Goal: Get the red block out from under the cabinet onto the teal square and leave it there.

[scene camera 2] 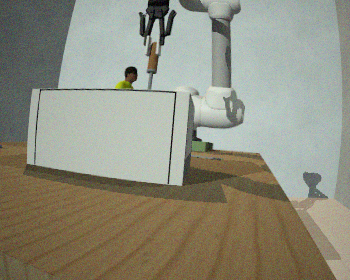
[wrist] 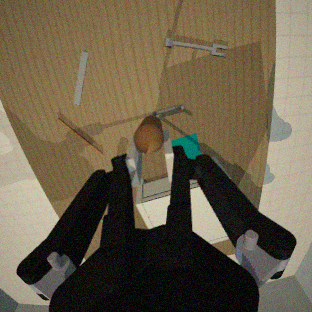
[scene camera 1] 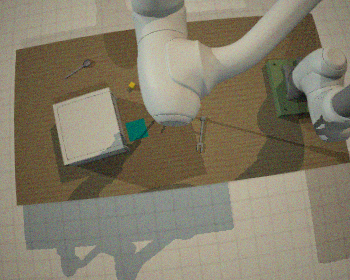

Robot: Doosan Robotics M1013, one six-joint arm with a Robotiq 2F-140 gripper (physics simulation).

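Places are measured from the arm's base along level axes (x ahead, y left, z up), in centimetres.
Pixels of known places: gripper, fingertip midpoint: (scene camera 2: pixel 152 55) (wrist: pixel 151 142); arm's base, origin of the base link: (scene camera 1: pixel 301 83).
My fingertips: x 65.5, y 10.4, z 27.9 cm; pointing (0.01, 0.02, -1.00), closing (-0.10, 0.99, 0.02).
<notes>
For each thing: its top centre in the pictures, then the offset to it from my fingertips. "spot": a spot on its surface instead. Level surfaces: height alone.
- white cabinet, middle of its top: (scene camera 2: pixel 120 97) (wrist: pixel 191 222) (scene camera 1: pixel 86 125) dy +10.7, dx +35.5, dz -18.3 cm
- teal square, surface spot: (wrist: pixel 190 144) (scene camera 1: pixel 140 133) spot: dy +12.3, dx +14.2, dz -31.8 cm
- wrench, middle of its top: (wrist: pixel 196 45) (scene camera 1: pixel 201 133) dy +13.3, dx -14.8, dz -31.0 cm
- spoon, middle of its top: (scene camera 1: pixel 77 68) dy -22.5, dx +47.1, dz -31.0 cm
- small yellow cube, middle of its top: (scene camera 1: pixel 131 84) dy -11.5, dx +18.0, dz -29.3 cm
- grey bar, middle of its top: (wrist: pixel 79 78) dy -19.3, dx -8.3, dz -31.7 cm
- thin brown stick, middle of its top: (wrist: pixel 79 136) dy -23.0, dx +8.7, dz -31.1 cm
- table, its level: dz -31.8 cm
My gripper (scene camera 2: pixel 153 46) (wrist: pixel 151 142) is shut on the brown handle of a hooked tool (scene camera 2: pixel 152 60) (wrist: pixel 149 134). It is high above the table. The tool's metal shaft runs down behind the cabinet in scene camera 2, and its bent grey end shows past the handle in the wrist view. The white cabinet (scene camera 1: pixel 90 127) (scene camera 2: pixel 105 135) (wrist: pixel 187 215) stands on the table. The teal square (scene camera 1: pixel 136 129) (wrist: pixel 190 144) lies beside it, apart from the cabinet. The red block does not show in any view. The arm hides the gripper in scene camera 1.
A wrench (scene camera 1: pixel 201 135) (wrist: pixel 195 46), a spoon (scene camera 1: pixel 77 68), a small yellow cube (scene camera 1: pixel 132 85), a grey bar (wrist: pixel 81 78) and a thin brown stick (wrist: pixel 80 132) lie on the table (scene camera 1: pixel 35 185). A green base (scene camera 1: pixel 274 92) is at the right in scene camera 1.
</notes>
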